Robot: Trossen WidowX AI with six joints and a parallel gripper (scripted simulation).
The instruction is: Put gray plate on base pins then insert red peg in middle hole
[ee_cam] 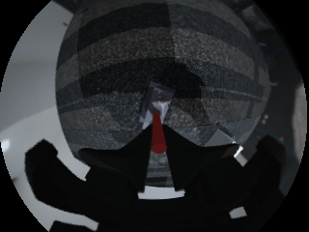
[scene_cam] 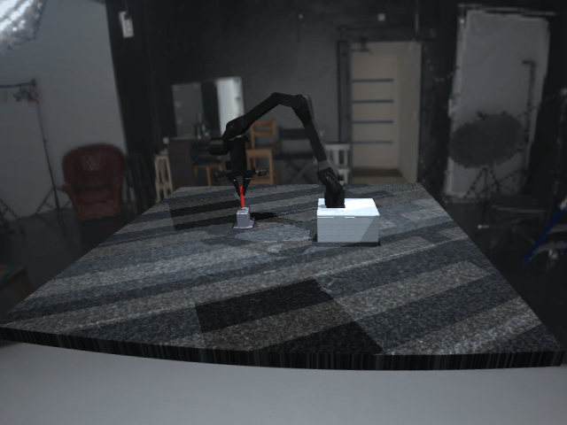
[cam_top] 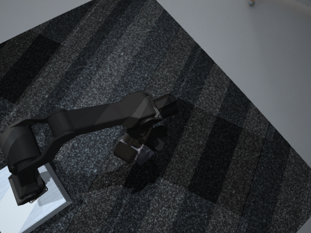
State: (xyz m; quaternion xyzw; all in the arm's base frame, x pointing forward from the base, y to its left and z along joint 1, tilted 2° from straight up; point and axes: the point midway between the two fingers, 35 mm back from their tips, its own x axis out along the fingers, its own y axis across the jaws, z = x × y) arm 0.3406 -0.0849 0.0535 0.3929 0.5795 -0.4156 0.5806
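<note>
Right now the red peg is right at my gripper tip. Also, from my gripper tip: gray plate 7 cm below; gray base 10 cm below.
</note>
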